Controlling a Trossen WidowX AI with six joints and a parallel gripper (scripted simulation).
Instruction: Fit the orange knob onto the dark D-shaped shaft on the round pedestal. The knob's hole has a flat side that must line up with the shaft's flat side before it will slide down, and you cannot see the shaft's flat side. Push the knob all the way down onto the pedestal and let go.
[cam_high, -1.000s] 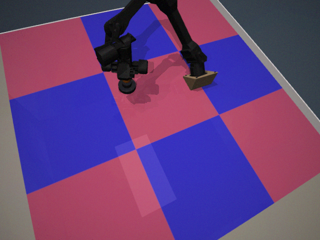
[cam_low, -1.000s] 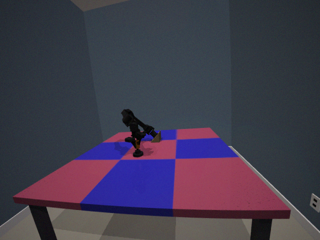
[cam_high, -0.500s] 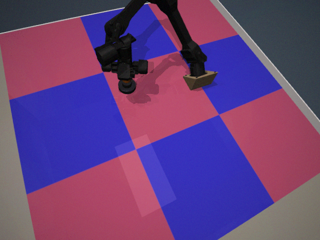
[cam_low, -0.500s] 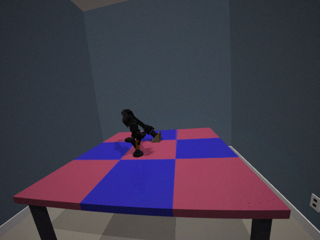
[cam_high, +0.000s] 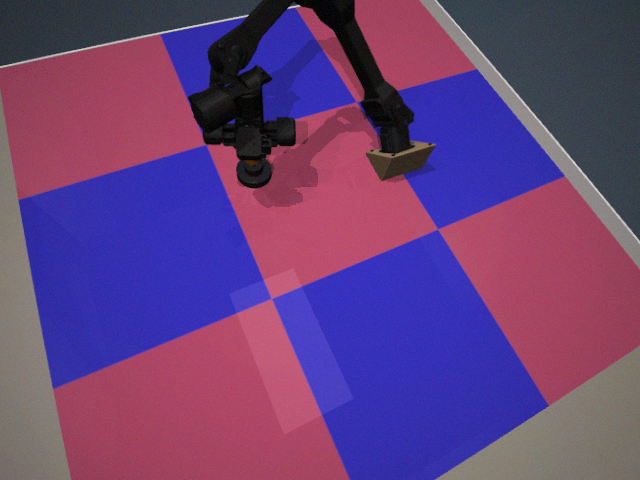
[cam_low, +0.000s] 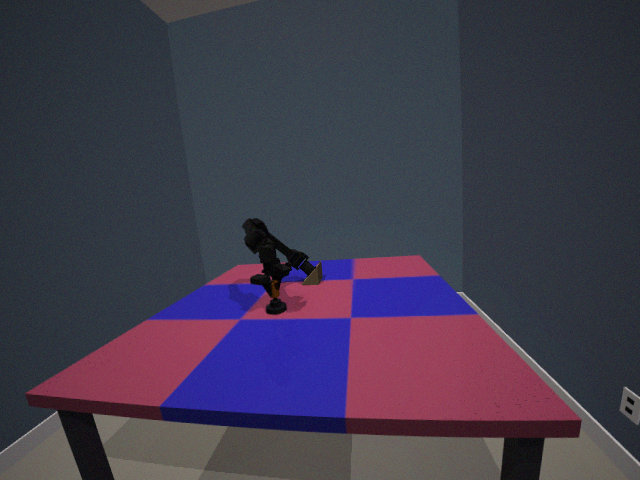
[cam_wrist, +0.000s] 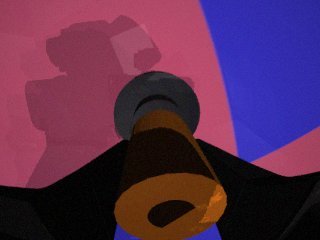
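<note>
My gripper tip is now 20 mm below the orange knob. Also, from my gripper tip: pedestal 40 mm below.
</note>
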